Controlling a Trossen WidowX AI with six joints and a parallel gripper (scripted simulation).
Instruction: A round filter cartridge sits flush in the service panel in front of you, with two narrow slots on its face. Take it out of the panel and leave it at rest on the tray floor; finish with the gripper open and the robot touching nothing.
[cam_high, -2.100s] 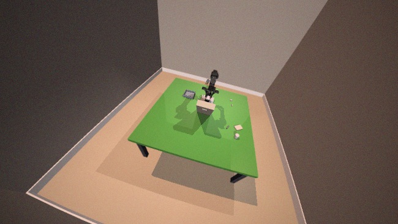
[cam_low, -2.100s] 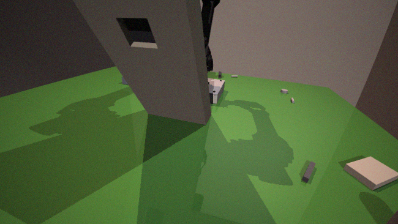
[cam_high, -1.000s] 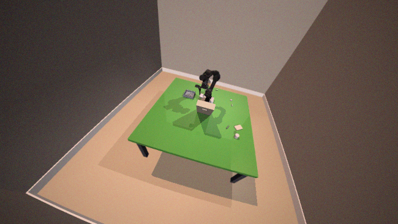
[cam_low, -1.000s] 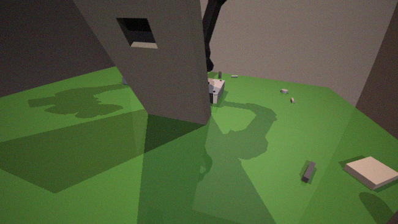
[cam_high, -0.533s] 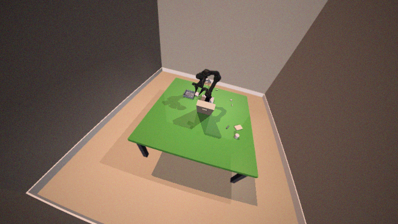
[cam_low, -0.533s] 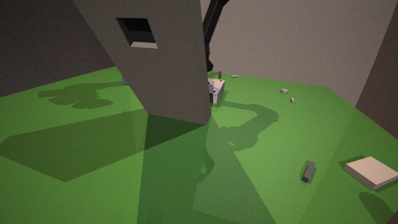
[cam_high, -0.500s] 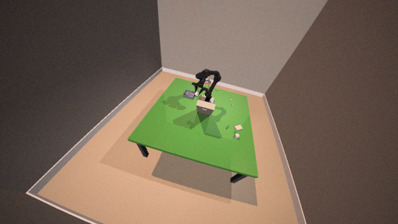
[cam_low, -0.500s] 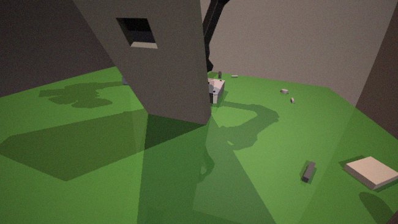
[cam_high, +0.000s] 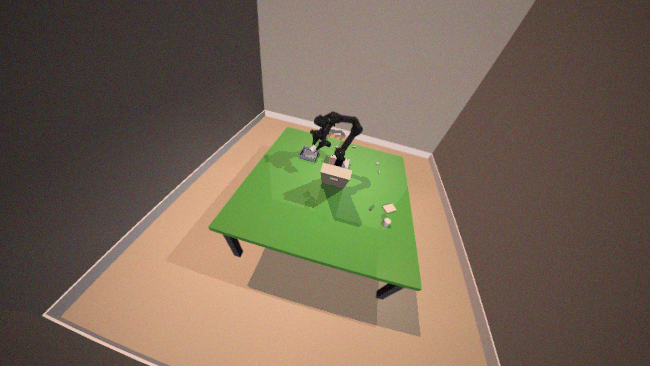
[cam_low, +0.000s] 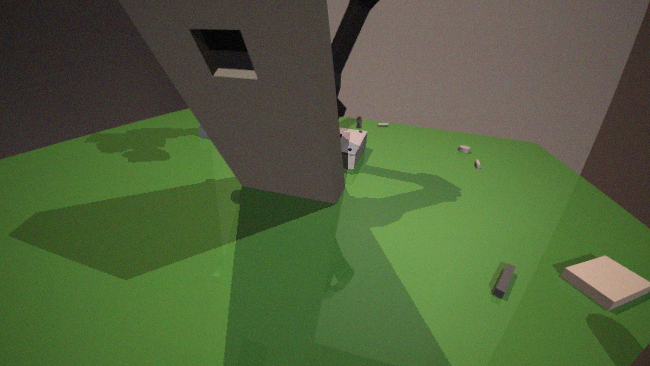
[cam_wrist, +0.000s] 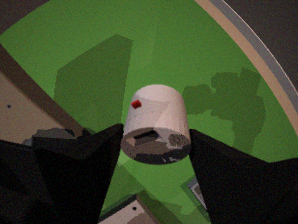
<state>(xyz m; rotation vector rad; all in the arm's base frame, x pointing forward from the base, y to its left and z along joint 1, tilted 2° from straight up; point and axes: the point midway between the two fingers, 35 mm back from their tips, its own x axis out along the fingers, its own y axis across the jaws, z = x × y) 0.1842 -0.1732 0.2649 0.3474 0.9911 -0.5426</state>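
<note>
My gripper tip is now 25 cm past the grey square tray, 11 cm to the left of it and 26 cm above it. From my gripper tip the other things lie so: round filter cartridge right at my gripper tip; then service panel 12 cm ahead, 21 cm to the left, 9 cm below; then flat tan block 8 cm ahead, 67 cm to the left, 26 cm below.
</note>
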